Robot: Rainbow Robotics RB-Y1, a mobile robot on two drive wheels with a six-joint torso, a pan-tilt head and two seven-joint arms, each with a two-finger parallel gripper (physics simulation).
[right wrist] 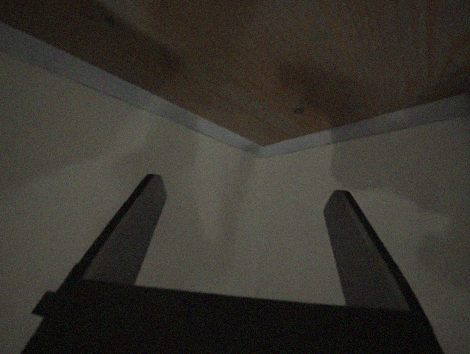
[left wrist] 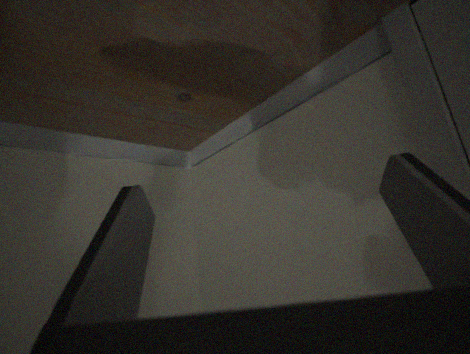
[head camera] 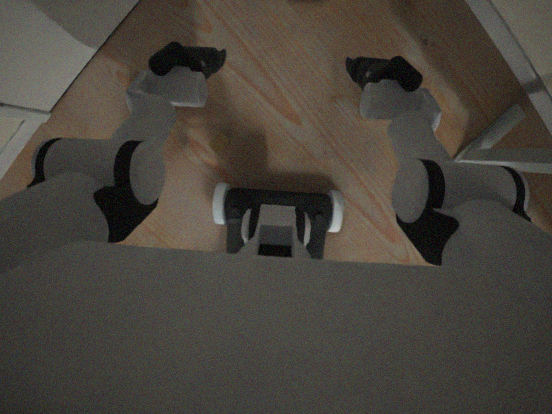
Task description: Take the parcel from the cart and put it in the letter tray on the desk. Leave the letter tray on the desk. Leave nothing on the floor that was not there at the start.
Labels:
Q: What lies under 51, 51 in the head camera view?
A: A white door.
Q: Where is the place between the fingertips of the right gripper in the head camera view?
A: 367, 62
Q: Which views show the left gripper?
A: The left wrist view and the head camera view only.

